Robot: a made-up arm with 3 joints.
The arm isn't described. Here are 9 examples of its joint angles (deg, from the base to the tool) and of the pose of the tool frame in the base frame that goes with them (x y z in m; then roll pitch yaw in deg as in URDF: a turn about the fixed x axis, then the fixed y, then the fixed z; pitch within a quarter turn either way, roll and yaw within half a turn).
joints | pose
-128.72 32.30 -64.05 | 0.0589 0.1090 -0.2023 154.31 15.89 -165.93
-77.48 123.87 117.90 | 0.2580 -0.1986 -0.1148 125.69 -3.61 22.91
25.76 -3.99 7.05 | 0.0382 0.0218 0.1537 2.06 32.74 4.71
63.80 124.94 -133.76 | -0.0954 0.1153 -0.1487 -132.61 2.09 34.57
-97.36 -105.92 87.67 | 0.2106 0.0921 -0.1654 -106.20 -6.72 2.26
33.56 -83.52 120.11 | -0.3007 0.0433 -0.1119 130.67 43.60 -136.51
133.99 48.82 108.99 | -0.2218 -0.1140 0.1808 -112.29 -54.18 155.26
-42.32 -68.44 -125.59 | -0.1163 -0.3000 -0.2494 -135.24 -27.21 -142.51
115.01 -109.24 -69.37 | 0.1245 -0.2941 0.0944 116.60 16.88 20.34
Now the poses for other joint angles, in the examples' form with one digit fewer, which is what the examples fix.
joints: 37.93 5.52 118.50
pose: -0.166 0.005 -0.197 -176.3 23.7 177.1
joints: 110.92 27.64 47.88
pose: -0.053 -0.083 -0.060 -153.1 16.9 -161.0
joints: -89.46 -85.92 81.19
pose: 0.155 0.136 -0.130 -85.9 -0.1 8.8
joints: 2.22 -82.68 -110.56
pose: -0.218 -0.340 -0.023 173.7 -69.6 -91.4
